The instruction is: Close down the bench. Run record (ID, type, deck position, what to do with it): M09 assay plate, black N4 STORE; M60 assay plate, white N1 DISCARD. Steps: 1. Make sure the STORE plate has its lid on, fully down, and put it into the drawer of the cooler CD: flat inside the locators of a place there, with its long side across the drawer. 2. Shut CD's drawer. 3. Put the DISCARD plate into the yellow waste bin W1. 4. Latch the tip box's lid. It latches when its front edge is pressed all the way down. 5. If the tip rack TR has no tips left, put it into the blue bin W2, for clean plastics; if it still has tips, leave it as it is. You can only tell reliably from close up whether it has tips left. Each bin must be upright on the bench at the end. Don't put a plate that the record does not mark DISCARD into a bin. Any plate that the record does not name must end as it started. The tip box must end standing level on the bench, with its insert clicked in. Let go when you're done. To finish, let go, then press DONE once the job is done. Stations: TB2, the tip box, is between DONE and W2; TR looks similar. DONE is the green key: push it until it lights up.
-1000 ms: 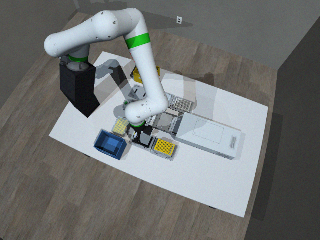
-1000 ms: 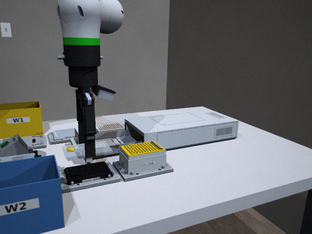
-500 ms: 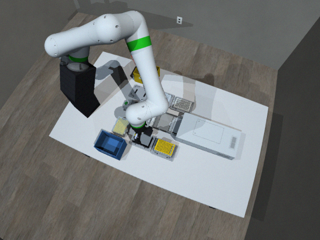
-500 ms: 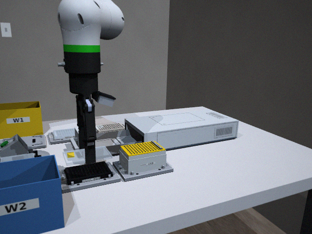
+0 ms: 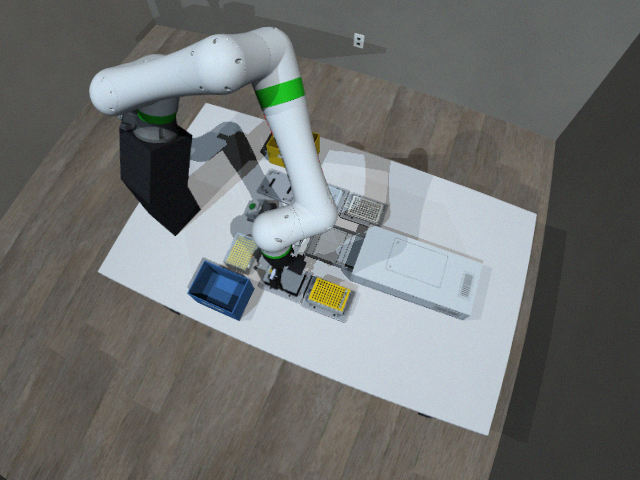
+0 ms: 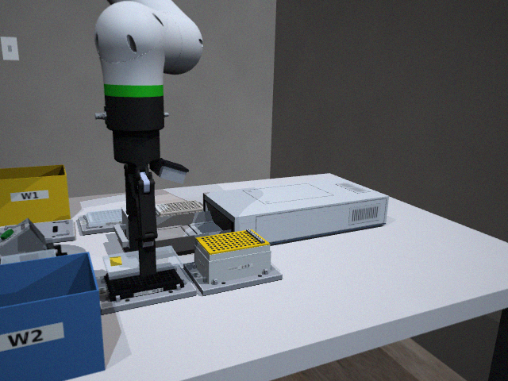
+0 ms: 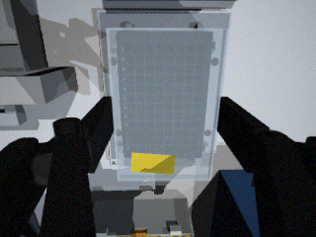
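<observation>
Now: hand 6 cm above the black plate. Round my hand: yellow insert (18 cm behind, 4 cm to the left, 3 cm below); blue bin W2 (19 cm behind, 12 cm to the right, 4 cm below); yellow-topped tip rack TR (16 cm ahead, 2 cm to the right, 2 cm below).
</observation>
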